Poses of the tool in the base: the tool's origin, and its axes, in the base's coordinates. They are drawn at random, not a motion.
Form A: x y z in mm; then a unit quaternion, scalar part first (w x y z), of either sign.
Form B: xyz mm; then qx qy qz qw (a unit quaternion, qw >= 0). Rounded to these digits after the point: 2 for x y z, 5 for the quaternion.
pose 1, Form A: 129.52, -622.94, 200.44, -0.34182, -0.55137, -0.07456, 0.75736
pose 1, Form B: 129.52, -622.94, 200.44, 0.55137, 0.07456, -0.75736, 0.34182
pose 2, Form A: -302.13, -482.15, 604.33, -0.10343, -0.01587, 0.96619, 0.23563
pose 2, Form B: -302.13, -482.15, 604.33, 0.01587, -0.96619, -0.23563, 0.10343
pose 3, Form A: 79.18, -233.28, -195.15, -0.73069, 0.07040, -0.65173, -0.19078
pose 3, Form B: 79.18, -233.28, -195.15, -0.07040, 0.65173, 0.19078, 0.73069
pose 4, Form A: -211.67, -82.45, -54.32, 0.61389, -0.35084, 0.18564, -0.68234
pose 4, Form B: -211.67, -82.45, -54.32, -0.35084, 0.18564, -0.68234, 0.61389
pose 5, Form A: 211.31, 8.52, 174.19, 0.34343, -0.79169, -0.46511, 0.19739
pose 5, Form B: 211.31, 8.52, 174.19, -0.79169, -0.46511, 0.19739, 0.34343
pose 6, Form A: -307.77, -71.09, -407.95, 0.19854, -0.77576, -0.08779, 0.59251
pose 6, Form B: -307.77, -71.09, -407.95, -0.77576, -0.08779, 0.59251, 0.19854
